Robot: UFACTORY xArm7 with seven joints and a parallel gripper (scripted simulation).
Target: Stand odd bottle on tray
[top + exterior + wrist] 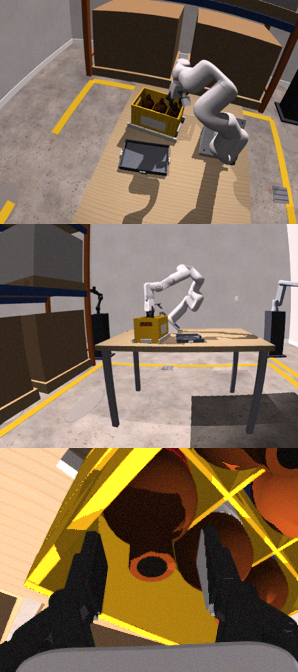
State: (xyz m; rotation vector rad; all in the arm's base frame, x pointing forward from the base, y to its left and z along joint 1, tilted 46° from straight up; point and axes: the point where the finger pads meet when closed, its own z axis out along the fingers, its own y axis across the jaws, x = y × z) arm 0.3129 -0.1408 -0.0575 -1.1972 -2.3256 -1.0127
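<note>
The yellow crate lies 90 mm ahead of my hand, 80 mm below it and 30 mm to the left of it. Round my hand: dark grey tray: 310 mm to the left, 150 mm below, 100 mm ahead.
</note>
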